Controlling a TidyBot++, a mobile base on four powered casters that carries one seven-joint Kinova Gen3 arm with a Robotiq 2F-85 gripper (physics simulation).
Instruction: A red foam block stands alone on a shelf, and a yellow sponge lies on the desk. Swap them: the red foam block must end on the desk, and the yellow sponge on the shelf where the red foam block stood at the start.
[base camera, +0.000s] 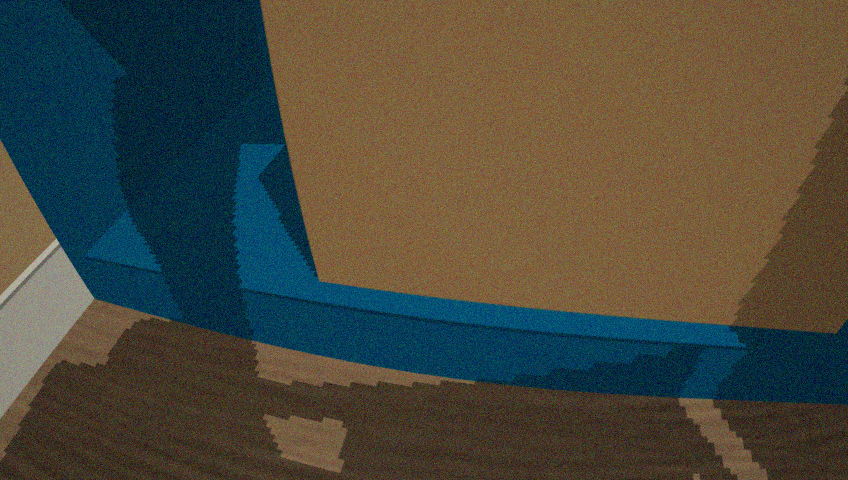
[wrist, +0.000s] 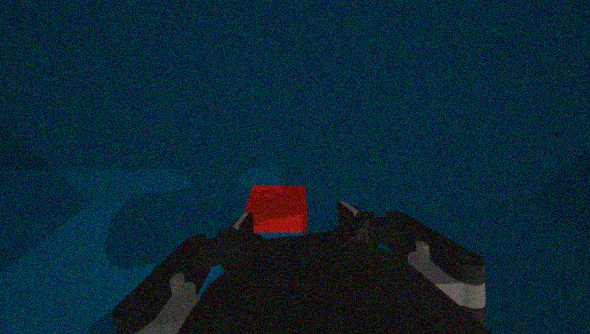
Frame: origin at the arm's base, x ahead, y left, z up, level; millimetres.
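Seen in the pictures: gripper, fingertip midpoint: (wrist: 295, 216).
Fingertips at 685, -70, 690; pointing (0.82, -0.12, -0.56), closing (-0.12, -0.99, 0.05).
Observation:
A point is followed by its place in that frame, as x, y, z.
The red foam block (wrist: 278, 207) {741, -56, 639} shows in the wrist view, just beyond my fingertips, on a blue surface of the shelf (wrist: 45, 285) {719, 243, 594}. My gripper (wrist: 295, 216) {685, -70, 690} is open, with nothing between its fingers. The block lies in line with the left part of the finger gap, close to the left fingertip, with a wider space toward the right fingertip. The gripper's dark body hides what lies below the block's near edge. The yellow sponge and the desk do not show in either view.
In the base camera view, a blue furniture frame (base camera: 416, 339) {345, 26, -348} stands close in front, with a tan panel or wall (base camera: 505, 148) {352, -33, -188} behind its opening. A white baseboard (base camera: 35, 321) {354, 441, -353} is at the left. Shadows fall across the wooden floor (base camera: 416, 434) {284, 29, -396}.

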